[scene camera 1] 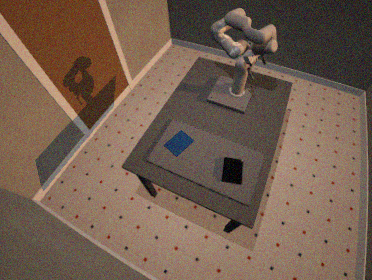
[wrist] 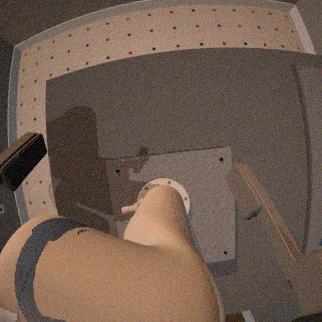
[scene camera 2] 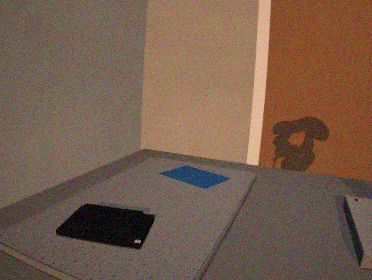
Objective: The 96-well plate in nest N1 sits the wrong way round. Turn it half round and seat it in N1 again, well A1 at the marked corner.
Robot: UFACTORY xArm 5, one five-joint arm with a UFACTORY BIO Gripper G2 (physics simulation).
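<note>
A black block (scene camera 1: 232,170) (scene camera 2: 107,225), the plate and nest N1 together, lies flat on the perforated grey board (scene camera 1: 200,155) (scene camera 2: 185,240). Plate and nest are too dark to tell apart, and the wells and A1 cannot be made out. A small white mark (scene camera 2: 137,241) shows at the block's near right corner in scene camera 2. My gripper (scene camera 1: 258,70) (wrist: 140,155) is open and empty, high beside the arm's base, far from the block. In the wrist view its fingers stand wide apart at left and right. The plate does not show in the wrist view.
A flat blue rectangle (scene camera 1: 179,143) (scene camera 2: 196,177) lies on the same board, apart from the black block. The arm's base plate (scene camera 1: 220,97) (scene camera 2: 362,220) (wrist: 215,200) stands at the table's other end. The arm's own links fill the lower wrist view, between and below the fingers.
</note>
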